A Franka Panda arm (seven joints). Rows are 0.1 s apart.
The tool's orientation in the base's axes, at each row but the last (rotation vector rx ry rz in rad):
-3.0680, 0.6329, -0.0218
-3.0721, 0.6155, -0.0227
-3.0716, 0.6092, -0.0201
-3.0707, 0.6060, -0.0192
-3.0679, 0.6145, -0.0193
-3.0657, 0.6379, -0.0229
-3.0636, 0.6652, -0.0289
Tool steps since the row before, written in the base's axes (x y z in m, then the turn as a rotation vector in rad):
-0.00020, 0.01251, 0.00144, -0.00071, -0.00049, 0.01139
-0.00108, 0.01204, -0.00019, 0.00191, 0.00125, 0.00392
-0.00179, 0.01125, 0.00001, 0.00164, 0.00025, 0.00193
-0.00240, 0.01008, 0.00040, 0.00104, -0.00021, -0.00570
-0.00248, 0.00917, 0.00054, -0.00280, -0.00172, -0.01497
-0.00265, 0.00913, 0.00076, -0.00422, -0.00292, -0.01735
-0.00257, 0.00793, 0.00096, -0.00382, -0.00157, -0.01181
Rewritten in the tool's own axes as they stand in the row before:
-0.00512, -0.01143, -0.00137, -0.00032, 0.00060, -0.01140
-0.00564, -0.01069, 0.00024, 0.00133, -0.00193, -0.00388
-0.00595, -0.00972, 0.00005, 0.00144, -0.00088, -0.00190
-0.00605, -0.00842, -0.00034, 0.00099, -0.00012, 0.00571
-0.00582, -0.00752, -0.00048, -0.00207, 0.00289, 0.01491
-0.00606, -0.00732, -0.00074, -0.00292, 0.00458, 0.01726
-0.00561, -0.00616, -0.00099, -0.00302, 0.00313, 0.01173

